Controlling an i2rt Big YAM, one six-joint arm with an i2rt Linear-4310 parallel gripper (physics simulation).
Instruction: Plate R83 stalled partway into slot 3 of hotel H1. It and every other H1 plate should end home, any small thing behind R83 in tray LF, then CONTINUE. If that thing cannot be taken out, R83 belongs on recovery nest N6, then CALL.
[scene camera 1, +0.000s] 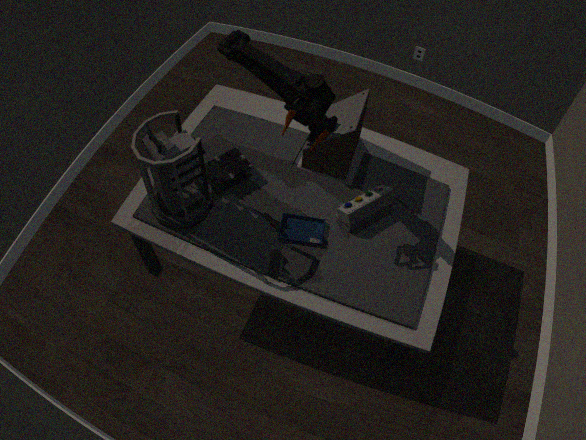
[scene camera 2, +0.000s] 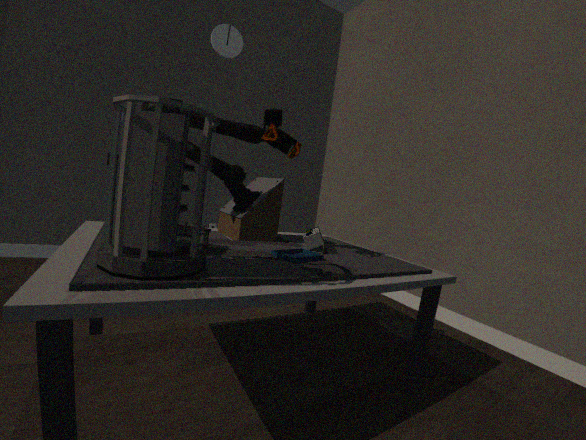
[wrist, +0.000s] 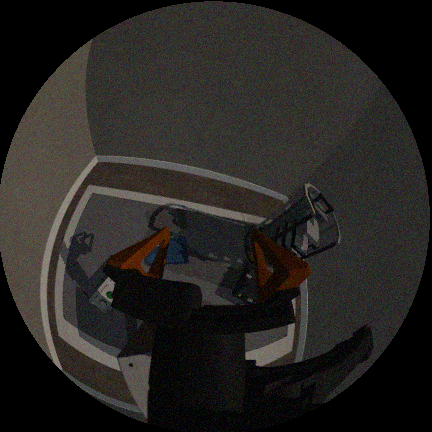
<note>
My gripper (scene camera 1: 296, 143) is open, with nothing in its grasp. Further things: a tall round slotted rack (scene camera 1: 180, 195).
My gripper shows as well in the wrist view (wrist: 209, 231).
</note>
